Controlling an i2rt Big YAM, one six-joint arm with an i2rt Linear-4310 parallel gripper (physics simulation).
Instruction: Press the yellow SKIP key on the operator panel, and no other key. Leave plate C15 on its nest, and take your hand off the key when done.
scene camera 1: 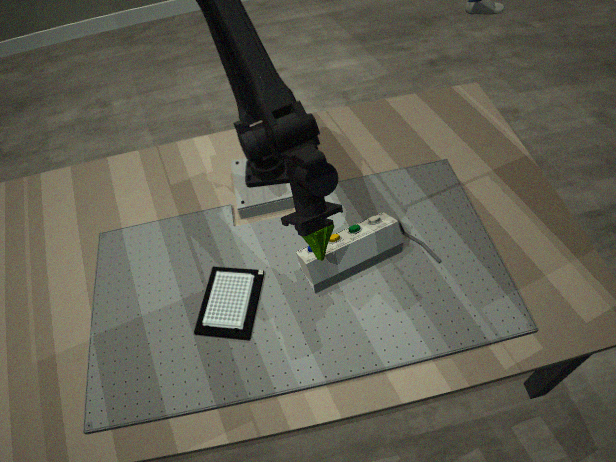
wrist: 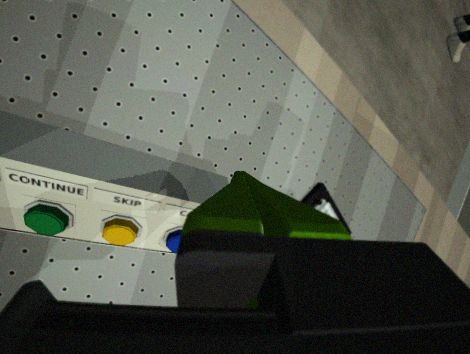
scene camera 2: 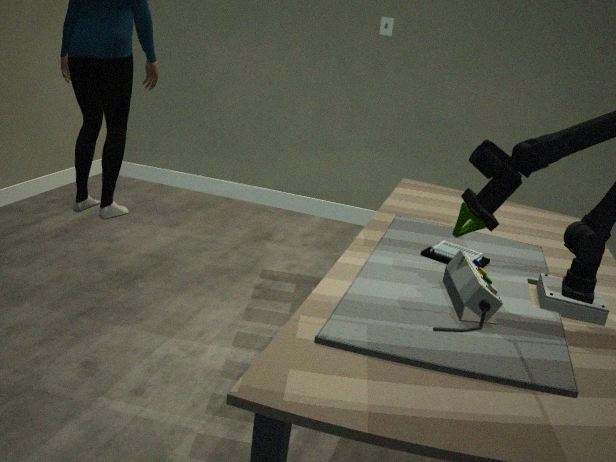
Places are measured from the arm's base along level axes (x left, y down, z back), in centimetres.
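Pixels of known places: gripper, fingertip midpoint: [scene camera 1: 320,259] [wrist: 238,179] [scene camera 2: 454,235]; arm's base, origin of the base link: [scene camera 1: 269,173] [scene camera 2: 577,292].
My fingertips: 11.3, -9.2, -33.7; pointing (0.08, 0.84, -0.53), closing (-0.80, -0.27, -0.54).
Note:
Ahead of a thing's pixels: the offset from my fingertips to its top centre, as dx, dy, dz. "*": to the spot under its first point. Level surfaces: height alone.
The operator panel @[+6.4, +3.7, +7.5] [scene camera 1: 357,252] [scene camera 2: 462,285] [wrist: 90,200] is a pale sloped box with a row of keys. The yellow SKIP key @[+3.2, +4.6, +8.6] [scene camera 1: 334,238] [scene camera 2: 482,271] [wrist: 120,231] sits between the green key @[+7.8, +4.6, +10.5] [scene camera 1: 354,228] [scene camera 2: 487,279] [wrist: 46,218] and the blue key @[-1.4, +4.6, +6.6] [scene camera 1: 310,249] [scene camera 2: 477,262] [wrist: 173,241]. My gripper [scene camera 1: 321,258] [scene camera 2: 455,235] [wrist: 238,179] is shut and empty, its green tip in the air above the panel's blue-key end, touching no key. White plate C15 @[-20.5, +9.4, -1.2] [scene camera 1: 229,300] [scene camera 2: 457,251] [wrist: 327,210] lies on its black nest @[* -21.7, +11.0, -9.2] [scene camera 1: 222,335] [scene camera 2: 431,255] [wrist: 320,189], mostly hidden behind the fingers in the wrist view.
A white key @[+12.4, +4.6, +12.5] [scene camera 1: 374,220] is at the panel's far end, where a grey cable @[* +23.3, +11.4, +8.2] [scene camera 1: 424,246] [scene camera 2: 457,329] comes out. The panel and nest stand on a perforated grey board @[dy +12.0] [scene camera 1: 350,350] [scene camera 2: 360,320]. The arm's base plate [scene camera 1: 265,205] [scene camera 2: 570,307] is behind the board. A person [scene camera 2: 102,100] stands away from the table.

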